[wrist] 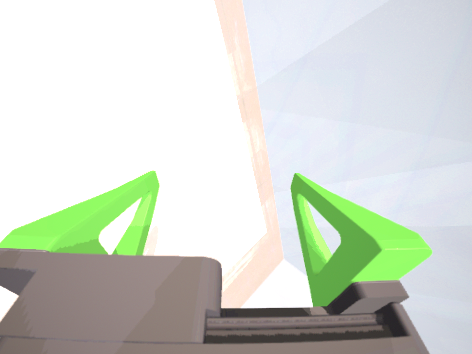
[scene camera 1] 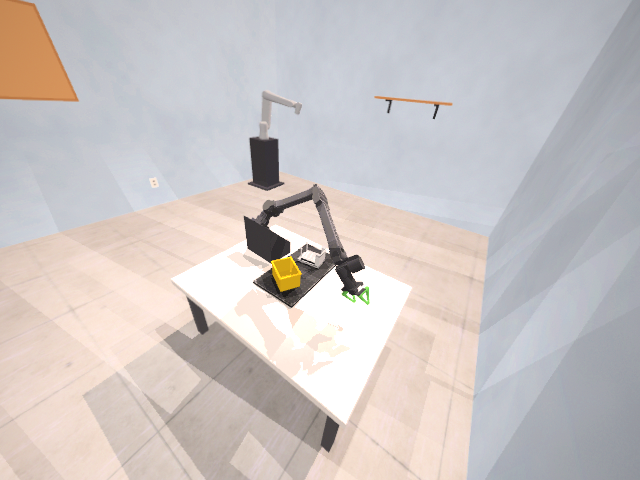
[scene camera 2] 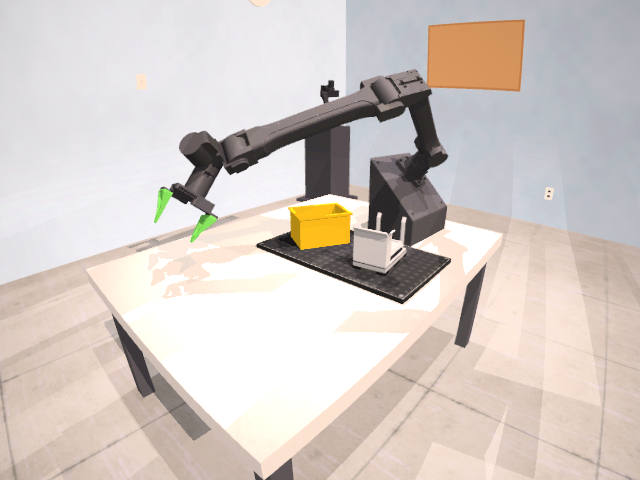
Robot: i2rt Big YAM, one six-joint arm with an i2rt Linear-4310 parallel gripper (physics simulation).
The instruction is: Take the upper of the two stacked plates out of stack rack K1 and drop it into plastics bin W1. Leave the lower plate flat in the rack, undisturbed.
In view: the gripper (scene camera 2: 173,232).
The gripper is seen too in the wrist view (wrist: 225,178).
